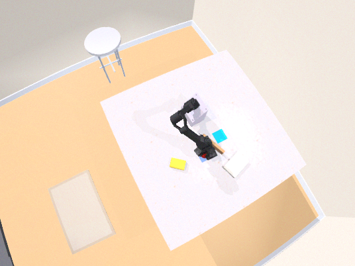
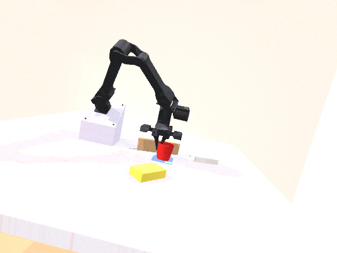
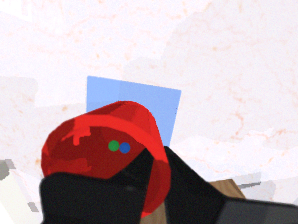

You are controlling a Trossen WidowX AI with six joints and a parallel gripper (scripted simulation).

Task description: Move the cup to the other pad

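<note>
Right now the light blue pad is 50 mm below my gripper tip and 30 mm ahead of it. Also, from my gripper tip: cyan pad (190 mm to the left, 50 mm below, 40 mm behind); red cup (30 mm ahead); tan wooden block (90 mm to the left, 20 mm below).
</note>
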